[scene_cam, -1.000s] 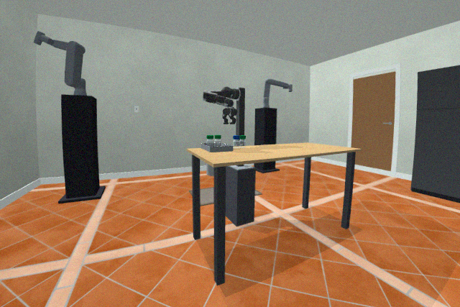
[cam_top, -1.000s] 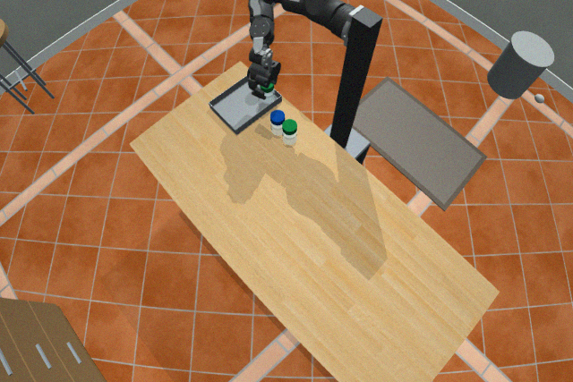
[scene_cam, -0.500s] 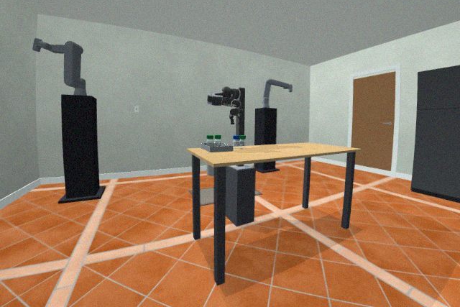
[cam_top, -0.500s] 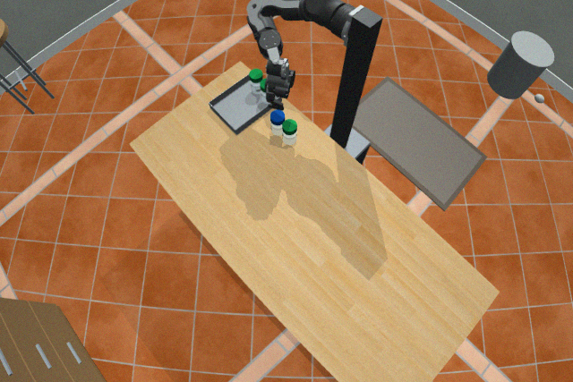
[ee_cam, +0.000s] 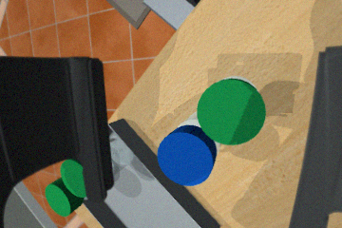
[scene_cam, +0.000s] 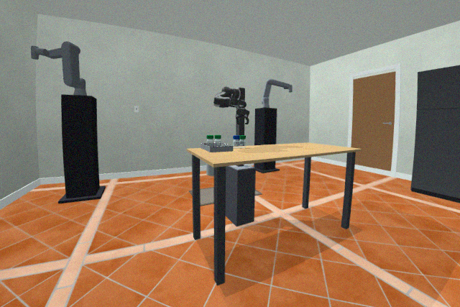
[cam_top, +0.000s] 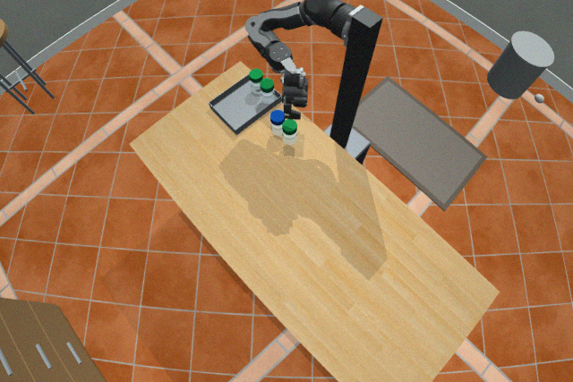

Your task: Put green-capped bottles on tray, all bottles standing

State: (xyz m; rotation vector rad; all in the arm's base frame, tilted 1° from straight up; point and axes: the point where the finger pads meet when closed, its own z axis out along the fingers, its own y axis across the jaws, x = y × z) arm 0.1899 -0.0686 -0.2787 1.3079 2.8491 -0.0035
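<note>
Right now the blue-capped bottle is 160 mm below my hand, 60 mm to the right of it and 10 mm ahead of it. The rest, counted from my hand: tray 250 mm to the right, 190 mm below, 20 mm ahead.
</note>
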